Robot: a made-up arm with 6 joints. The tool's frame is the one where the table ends. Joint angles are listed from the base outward.
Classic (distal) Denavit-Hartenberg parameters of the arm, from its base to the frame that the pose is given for. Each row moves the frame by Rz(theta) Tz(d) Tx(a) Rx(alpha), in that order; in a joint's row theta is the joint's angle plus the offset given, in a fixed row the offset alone. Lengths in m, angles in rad.
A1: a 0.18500; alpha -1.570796; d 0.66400; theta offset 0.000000
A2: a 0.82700; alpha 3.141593; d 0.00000; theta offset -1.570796
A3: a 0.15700; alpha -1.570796; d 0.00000; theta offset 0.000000
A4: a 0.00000; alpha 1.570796; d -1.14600; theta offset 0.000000
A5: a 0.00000; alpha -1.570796; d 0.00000; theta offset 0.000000
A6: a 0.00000; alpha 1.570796; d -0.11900; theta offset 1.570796
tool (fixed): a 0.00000; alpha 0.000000; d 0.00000; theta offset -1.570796
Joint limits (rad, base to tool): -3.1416..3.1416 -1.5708..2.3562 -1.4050..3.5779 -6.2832..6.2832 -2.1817..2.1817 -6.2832..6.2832
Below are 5 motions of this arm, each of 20 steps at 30 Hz.
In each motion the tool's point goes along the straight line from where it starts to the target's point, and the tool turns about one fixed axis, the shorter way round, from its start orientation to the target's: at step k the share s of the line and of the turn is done. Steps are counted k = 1, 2, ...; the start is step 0. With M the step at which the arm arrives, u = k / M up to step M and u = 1 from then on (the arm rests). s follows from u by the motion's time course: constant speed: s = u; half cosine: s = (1 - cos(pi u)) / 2; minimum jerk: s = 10 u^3 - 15 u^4 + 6 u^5.
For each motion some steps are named. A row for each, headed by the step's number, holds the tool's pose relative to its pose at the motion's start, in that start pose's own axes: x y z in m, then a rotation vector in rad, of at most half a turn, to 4 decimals.
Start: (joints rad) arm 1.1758 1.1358 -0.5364 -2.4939 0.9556 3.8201
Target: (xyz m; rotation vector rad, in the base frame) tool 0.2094 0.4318 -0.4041 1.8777 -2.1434 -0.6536
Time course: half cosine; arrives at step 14
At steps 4, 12, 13, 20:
4: 0.0710 0.0348 0.0349 0.0716 0.0228 0.0996
12: 0.3585 0.1757 0.1762 0.3616 0.1150 0.5029
13: 0.3724 0.1825 0.1830 0.3757 0.1195 0.5225
20: 0.3772 0.1848 0.1854 0.3804 0.1210 0.5291

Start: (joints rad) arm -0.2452 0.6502 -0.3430 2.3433 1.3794 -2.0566
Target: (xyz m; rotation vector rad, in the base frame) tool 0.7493 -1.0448 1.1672 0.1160 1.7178 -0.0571
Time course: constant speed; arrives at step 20
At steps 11, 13, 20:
11: -0.4785 0.2048 -0.4667 0.2619 -0.0550 -0.5093
13: -0.5656 0.2420 -0.5516 0.3096 -0.0650 -0.6019
20: -0.8701 0.3723 -0.8486 0.4763 -0.1000 -0.9260

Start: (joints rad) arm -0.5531 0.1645 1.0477 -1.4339 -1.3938 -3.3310
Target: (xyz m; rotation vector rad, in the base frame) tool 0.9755 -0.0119 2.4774 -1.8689 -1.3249 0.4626
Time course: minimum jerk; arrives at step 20
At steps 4, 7, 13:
4: 0.0204 -0.0068 0.0091 0.0029 -0.0130 -0.0175
7: 0.0828 -0.0277 0.0371 0.0116 -0.0526 -0.0709
13: 0.2693 -0.0900 0.1206 0.0377 -0.1712 -0.2307

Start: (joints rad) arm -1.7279 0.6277 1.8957 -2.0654 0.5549 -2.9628
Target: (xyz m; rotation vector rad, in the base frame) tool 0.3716 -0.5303 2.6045 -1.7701 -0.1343 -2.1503
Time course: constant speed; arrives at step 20
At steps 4, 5, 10, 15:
4: -0.0854 -0.0484 0.0946 0.0418 -0.0935 -0.0316
5: -0.1067 -0.0605 0.1182 0.0522 -0.1168 -0.0395
10: -0.2135 -0.1210 0.2365 0.1045 -0.2336 -0.0791
15: -0.3202 -0.1815 0.3547 0.1567 -0.3505 -0.1186

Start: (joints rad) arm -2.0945 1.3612 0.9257 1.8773 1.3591 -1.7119
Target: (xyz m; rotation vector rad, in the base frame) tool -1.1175 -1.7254 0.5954 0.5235 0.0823 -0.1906
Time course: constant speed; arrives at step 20
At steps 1, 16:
1: -0.0128 0.0031 0.0014 -0.0060 0.0004 0.0241
16: -0.2045 0.0491 0.0226 -0.0967 0.0063 0.3849

